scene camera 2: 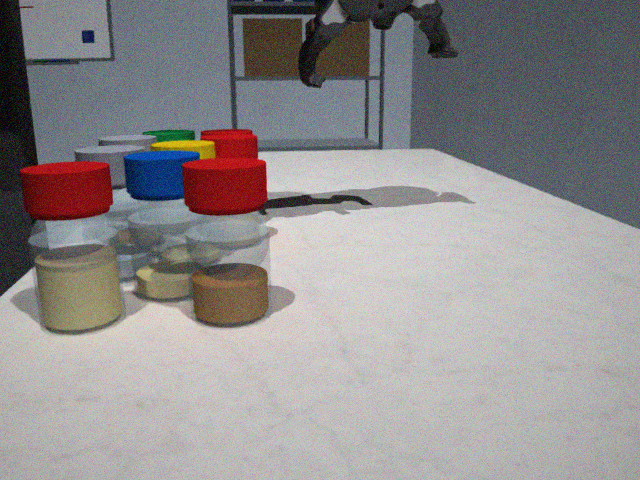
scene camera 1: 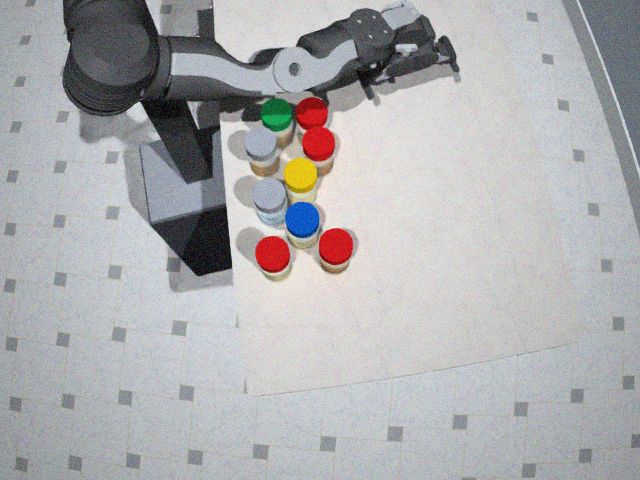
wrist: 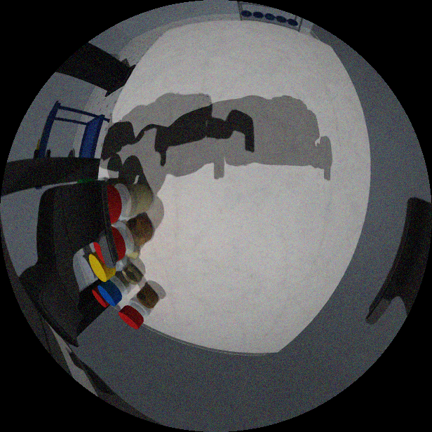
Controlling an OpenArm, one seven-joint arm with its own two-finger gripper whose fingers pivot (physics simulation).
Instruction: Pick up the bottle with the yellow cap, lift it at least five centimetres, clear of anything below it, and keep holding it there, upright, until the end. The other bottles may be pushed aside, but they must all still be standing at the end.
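Observation:
The yellow-capped bottle [scene camera 1: 300, 174] [scene camera 2: 183, 148] [wrist: 101, 268] stands upright in the middle of the group. The blue-capped bottle [scene camera 1: 302, 219] [scene camera 2: 161, 175] [wrist: 109, 294] stands close on its near side in scene camera 2. A red-capped bottle [scene camera 1: 318, 143] [scene camera 2: 237, 146] [wrist: 117, 242] stands close on its far side. A grey-capped bottle [scene camera 1: 269, 194] [scene camera 2: 111, 155] is beside it towards the arm's base. My gripper [scene camera 1: 413, 82] [scene camera 2: 381, 68] is open and empty, high above the table, beyond the group and to its right in scene camera 2. Its dark finger partly covers the bottles in the wrist view.
Other bottles stand upright: green-capped [scene camera 1: 277, 113] [scene camera 2: 169, 135], a second grey-capped [scene camera 1: 261, 143] [scene camera 2: 127, 140], and red-capped ones at the far end [scene camera 1: 311, 112] and near end [scene camera 1: 272, 253] [scene camera 2: 67, 190], [scene camera 1: 336, 245] [scene camera 2: 224, 186]. The arm reaches over beside the far end. The table edge [scene camera 1: 235, 304] runs along the base side.

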